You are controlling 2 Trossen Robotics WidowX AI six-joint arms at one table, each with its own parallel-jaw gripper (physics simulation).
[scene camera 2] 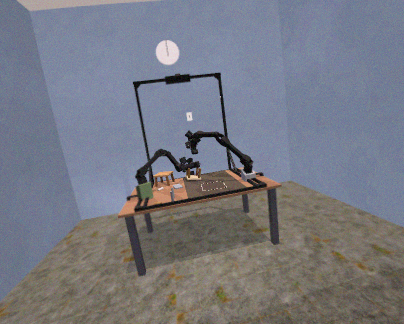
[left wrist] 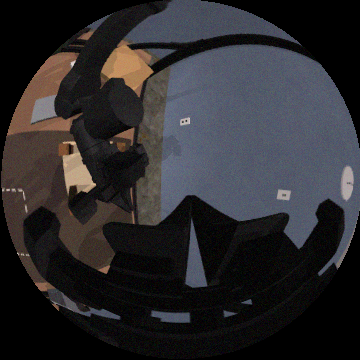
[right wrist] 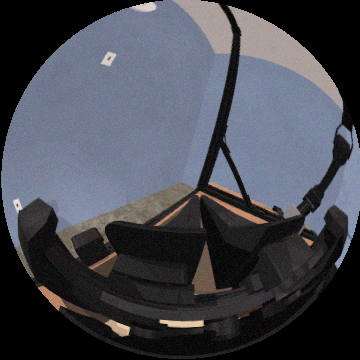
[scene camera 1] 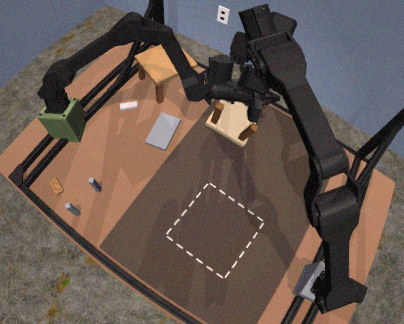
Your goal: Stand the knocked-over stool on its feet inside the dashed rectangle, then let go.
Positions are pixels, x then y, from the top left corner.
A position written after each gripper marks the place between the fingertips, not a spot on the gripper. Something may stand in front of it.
The left gripper point(scene camera 1: 269, 51) is shut, with nothing in its grasp. Also in view: a stool point(scene camera 1: 230, 120). A stool point(scene camera 1: 155, 62) rests on the table.
